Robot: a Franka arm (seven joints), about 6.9 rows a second.
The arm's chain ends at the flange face. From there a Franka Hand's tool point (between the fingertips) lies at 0.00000 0.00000 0.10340 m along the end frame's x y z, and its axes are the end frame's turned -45 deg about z.
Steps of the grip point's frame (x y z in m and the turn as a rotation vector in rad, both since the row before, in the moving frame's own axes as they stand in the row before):
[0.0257 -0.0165 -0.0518 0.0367 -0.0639 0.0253]
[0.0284 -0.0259 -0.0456 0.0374 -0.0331 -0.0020]
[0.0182 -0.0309 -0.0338 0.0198 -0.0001 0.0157]
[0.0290 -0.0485 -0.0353 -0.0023 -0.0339 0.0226]
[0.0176 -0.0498 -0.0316 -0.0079 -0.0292 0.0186]
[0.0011 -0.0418 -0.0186 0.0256 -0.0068 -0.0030]
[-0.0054 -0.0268 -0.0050 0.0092 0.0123 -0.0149]
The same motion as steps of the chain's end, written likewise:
[0.0139 -0.0317 -0.0515 -0.0192 -0.0711 0.0253]
[0.0069 -0.0381 -0.0455 0.0030 -0.0499 -0.0020]
[-0.0075 -0.0333 -0.0338 0.0139 -0.0141 0.0157]
[-0.0114 -0.0574 -0.0352 -0.0256 -0.0223 0.0226]
[-0.0212 -0.0504 -0.0316 -0.0262 -0.0151 0.0186]
[-0.0264 -0.0290 -0.0186 0.0133 -0.0229 -0.0030]
[-0.0230 -0.0136 -0.0050 0.0152 0.0022 -0.0149]

